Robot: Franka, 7 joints.
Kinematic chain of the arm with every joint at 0, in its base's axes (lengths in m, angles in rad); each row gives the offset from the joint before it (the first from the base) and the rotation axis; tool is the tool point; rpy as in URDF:
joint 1: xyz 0 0 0.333 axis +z
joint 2: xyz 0 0 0 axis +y
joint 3: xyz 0 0 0.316 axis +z
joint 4: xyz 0.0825 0 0 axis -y
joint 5: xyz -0.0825 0 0.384 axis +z
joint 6: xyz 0 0 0 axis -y
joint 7: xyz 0.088 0 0 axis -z
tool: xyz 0 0 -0.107 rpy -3.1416 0 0
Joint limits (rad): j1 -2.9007..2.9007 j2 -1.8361..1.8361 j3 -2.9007..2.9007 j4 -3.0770..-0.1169 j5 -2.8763..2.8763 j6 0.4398..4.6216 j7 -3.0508..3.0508
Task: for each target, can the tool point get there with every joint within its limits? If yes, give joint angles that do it. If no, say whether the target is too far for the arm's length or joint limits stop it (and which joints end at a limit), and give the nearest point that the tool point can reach.
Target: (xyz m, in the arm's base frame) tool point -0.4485 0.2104 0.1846
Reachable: yes | joints 0.6547 -0.8078 1.9599 -2.2041 -2.0010 3.1201 0.4543
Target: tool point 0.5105 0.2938 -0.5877
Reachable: no: too far | nearest point 0.4177 0.2404 -0.3222 | short by 0.286 m
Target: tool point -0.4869 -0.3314 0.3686
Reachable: yes | joints 1.7398 -0.6971 1.6900 -2.0167 -1.5602 3.2596 1.2763
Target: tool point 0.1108 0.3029 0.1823
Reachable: yes | joints 0.2833 0.3843 1.1446 -2.6304 2.0275 3.4638 1.0760
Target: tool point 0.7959 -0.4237 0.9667
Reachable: no: too far | nearest point 0.6196 -0.3298 0.8263 | short by 0.244 m
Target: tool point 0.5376 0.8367 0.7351
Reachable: no: too far | nearest point 0.4299 0.6691 0.6546 | short by 0.215 m
